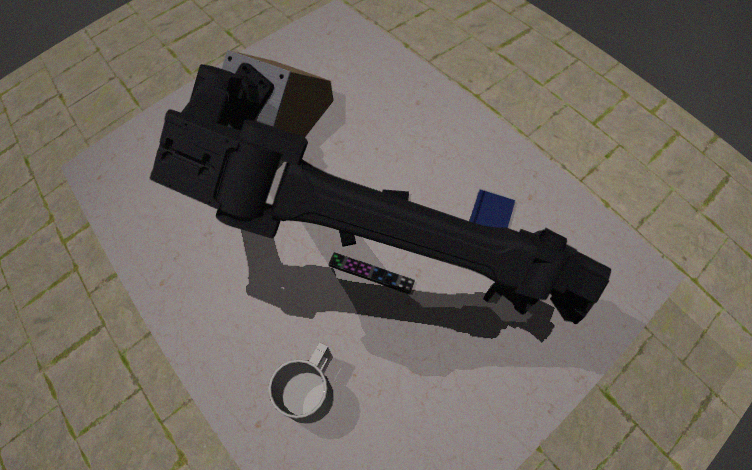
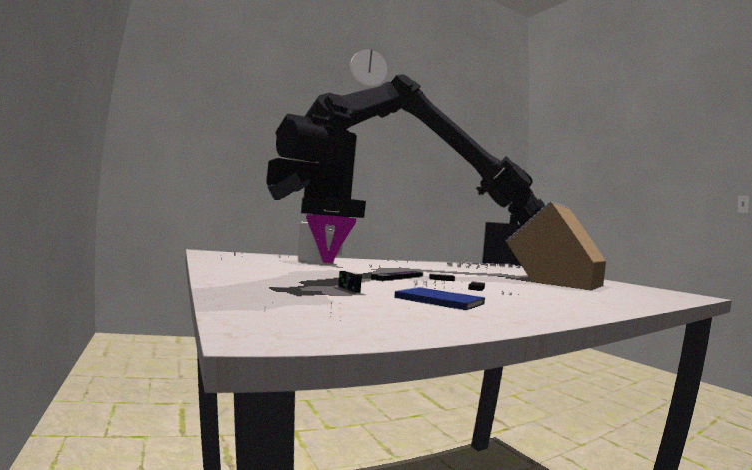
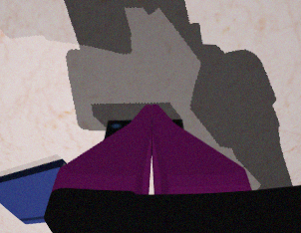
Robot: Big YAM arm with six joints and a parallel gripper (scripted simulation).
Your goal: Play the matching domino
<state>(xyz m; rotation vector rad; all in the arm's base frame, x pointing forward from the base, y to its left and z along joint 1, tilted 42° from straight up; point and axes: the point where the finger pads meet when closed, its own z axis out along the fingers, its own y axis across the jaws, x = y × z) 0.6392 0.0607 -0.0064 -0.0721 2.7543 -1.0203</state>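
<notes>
My gripper is now 4 cm past the domino, 4 cm above it and 1 cm to the right of it. From my hand the other things lie so: blue book (13 cm behind, 12 cm to the left, 5 cm below); mug (36 cm to the right, 16 cm behind, 1 cm below).
</notes>
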